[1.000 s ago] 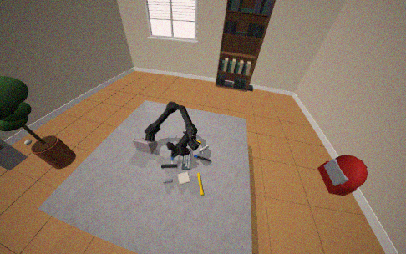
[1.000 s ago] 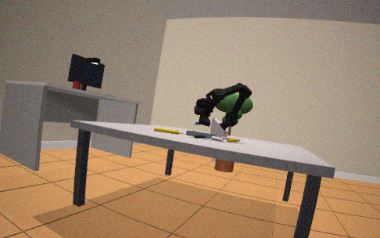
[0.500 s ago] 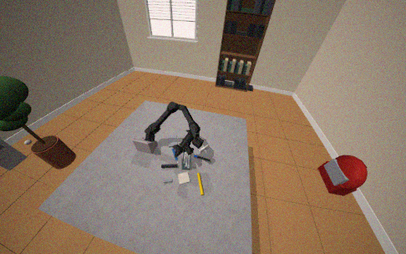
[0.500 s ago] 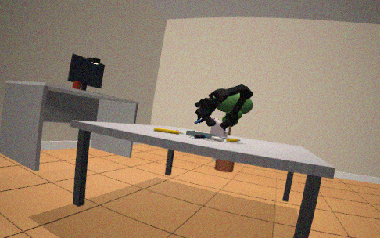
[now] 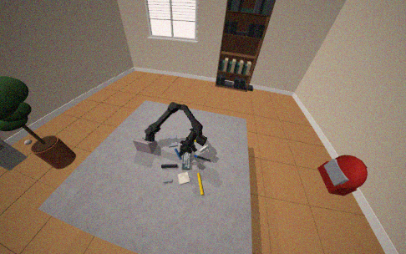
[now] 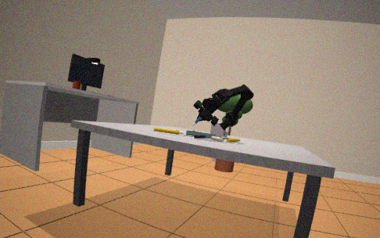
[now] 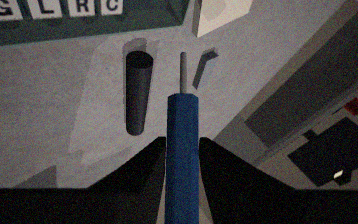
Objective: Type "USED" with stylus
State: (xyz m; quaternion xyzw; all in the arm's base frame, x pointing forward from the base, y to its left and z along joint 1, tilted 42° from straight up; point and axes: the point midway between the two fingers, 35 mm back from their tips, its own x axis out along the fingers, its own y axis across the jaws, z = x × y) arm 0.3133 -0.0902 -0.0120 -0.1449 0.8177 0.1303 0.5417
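Right now my gripper tip is 130 mm short of the dark pen, 90 mm to the right of it and 100 mm above it. From my gripper tip the other things lie so: blue stylus 10 mm ahead, 10 mm below; then white pad 60 mm ahead, 110 mm to the right, 100 mm below; then black bar 70 mm behind, 50 mm to the right, 90 mm below.
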